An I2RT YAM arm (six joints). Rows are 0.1 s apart.
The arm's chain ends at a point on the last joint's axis. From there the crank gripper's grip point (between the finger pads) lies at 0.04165 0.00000 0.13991 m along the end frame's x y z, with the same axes.
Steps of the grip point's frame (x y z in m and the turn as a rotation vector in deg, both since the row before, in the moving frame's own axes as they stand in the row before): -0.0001 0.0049 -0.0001 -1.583 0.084 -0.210; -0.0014 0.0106 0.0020 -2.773 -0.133 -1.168; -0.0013 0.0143 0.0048 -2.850 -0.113 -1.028; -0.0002 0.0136 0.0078 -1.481 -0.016 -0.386; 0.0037 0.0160 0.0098 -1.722 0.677 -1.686; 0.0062 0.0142 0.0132 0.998 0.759 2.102; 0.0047 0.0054 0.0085 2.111 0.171 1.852; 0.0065 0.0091 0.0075 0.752 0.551 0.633; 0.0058 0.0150 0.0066 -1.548 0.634 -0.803; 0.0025 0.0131 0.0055 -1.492 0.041 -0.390; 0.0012 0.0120 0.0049 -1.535 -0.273 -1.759
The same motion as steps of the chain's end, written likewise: -0.0003 0.0012 0.0000 -1.583 0.084 -0.210; -0.0011 0.0047 0.0020 -2.773 -0.133 -1.168; -0.0011 0.0081 0.0049 -2.850 -0.113 -1.028; -0.0002 0.0103 0.0078 -1.481 -0.016 -0.386; 0.0020 0.0131 0.0103 -1.722 0.677 -1.686; 0.0043 0.0151 0.0138 0.998 0.759 2.102; 0.0042 0.0092 0.0087 2.111 0.171 1.852; 0.0051 0.0105 0.0079 0.752 0.551 0.633; 0.0042 0.0118 0.0071 -1.548 0.634 -0.803; 0.0024 0.0097 0.0056 -1.492 0.041 -0.390; 0.0018 0.0095 0.0047 -1.535 -0.273 -1.759
